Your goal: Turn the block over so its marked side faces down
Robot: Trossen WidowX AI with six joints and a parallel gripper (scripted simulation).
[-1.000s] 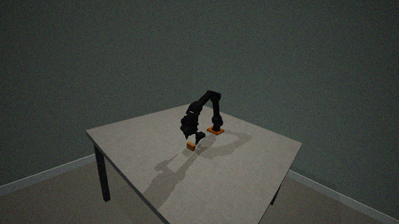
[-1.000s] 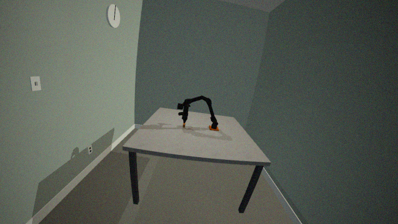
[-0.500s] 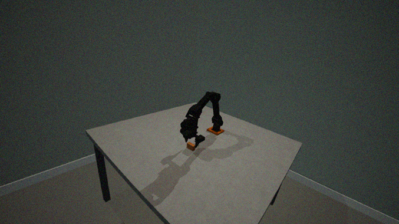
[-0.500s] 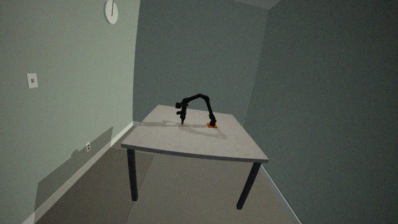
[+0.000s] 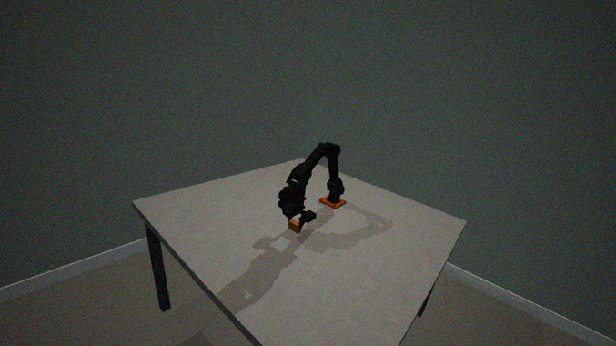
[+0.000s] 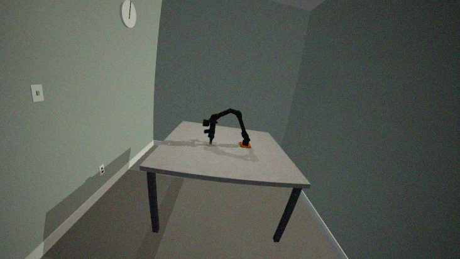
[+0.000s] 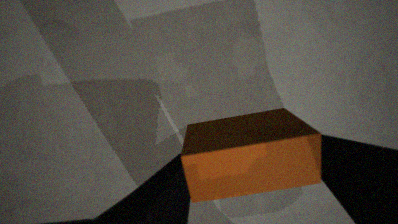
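Right now my gripper tip is 10 mm past the orange block.
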